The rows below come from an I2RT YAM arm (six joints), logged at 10 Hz.
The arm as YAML. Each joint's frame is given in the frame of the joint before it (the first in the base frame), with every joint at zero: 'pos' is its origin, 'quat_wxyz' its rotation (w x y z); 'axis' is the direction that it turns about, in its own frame. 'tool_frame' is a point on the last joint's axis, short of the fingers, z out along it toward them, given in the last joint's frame.
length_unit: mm
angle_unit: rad
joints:
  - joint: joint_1
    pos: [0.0, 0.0, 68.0]
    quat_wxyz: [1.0, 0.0, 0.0, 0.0]
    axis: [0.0, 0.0, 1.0]
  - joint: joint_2
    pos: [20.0, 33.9, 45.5]
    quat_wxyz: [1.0, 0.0, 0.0, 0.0]
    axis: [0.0, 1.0, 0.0]
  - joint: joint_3
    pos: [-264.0, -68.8, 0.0]
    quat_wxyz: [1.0, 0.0, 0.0, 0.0]
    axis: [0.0, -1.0, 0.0]
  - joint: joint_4
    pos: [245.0, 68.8, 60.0]
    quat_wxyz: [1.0, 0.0, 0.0, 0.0]
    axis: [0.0, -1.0, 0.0]
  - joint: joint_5
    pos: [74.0, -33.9, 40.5]
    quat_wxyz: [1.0, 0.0, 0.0, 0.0]
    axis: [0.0, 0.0, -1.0]
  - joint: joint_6
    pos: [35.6, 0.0, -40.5]
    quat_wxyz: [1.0, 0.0, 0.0, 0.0]
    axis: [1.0, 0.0, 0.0]
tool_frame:
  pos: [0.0, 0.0, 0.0]
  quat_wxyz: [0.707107, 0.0, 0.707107, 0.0]
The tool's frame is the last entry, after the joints.
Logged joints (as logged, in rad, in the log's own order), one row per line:
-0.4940 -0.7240 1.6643 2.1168 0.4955 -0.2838
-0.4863 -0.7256 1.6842 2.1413 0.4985 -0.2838
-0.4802 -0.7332 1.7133 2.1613 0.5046 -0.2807
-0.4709 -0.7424 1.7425 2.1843 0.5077 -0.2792
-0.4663 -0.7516 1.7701 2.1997 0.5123 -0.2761
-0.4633 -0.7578 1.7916 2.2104 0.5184 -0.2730
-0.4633 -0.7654 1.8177 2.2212 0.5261 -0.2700
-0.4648 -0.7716 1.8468 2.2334 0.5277 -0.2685
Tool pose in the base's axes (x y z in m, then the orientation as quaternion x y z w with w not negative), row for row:
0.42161 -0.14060 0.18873 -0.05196 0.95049 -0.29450 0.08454
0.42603 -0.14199 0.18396 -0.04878 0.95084 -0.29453 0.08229
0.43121 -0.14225 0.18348 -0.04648 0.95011 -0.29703 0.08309
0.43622 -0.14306 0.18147 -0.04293 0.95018 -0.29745 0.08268
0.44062 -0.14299 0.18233 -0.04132 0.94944 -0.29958 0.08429
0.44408 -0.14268 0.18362 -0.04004 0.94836 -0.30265 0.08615
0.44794 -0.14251 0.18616 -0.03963 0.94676 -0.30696 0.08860
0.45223 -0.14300 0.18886 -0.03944 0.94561 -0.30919 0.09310
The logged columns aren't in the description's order. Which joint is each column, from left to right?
Columns, left to right: joint_6, joint_4, joint_3, joint_2, joint_5, joint_1.
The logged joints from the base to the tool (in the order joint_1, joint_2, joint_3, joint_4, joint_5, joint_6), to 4 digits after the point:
-0.2838 2.1168 1.6643 -0.7240 0.4955 -0.4940
-0.2838 2.1413 1.6842 -0.7256 0.4985 -0.4863
-0.2807 2.1613 1.7133 -0.7332 0.5046 -0.4802
-0.2792 2.1843 1.7425 -0.7424 0.5077 -0.4709
-0.2761 2.1997 1.7701 -0.7516 0.5123 -0.4663
-0.2730 2.2104 1.7916 -0.7578 0.5184 -0.4633
-0.2700 2.2212 1.8177 -0.7654 0.5261 -0.4633
-0.2685 2.2334 1.8468 -0.7716 0.5277 -0.4648

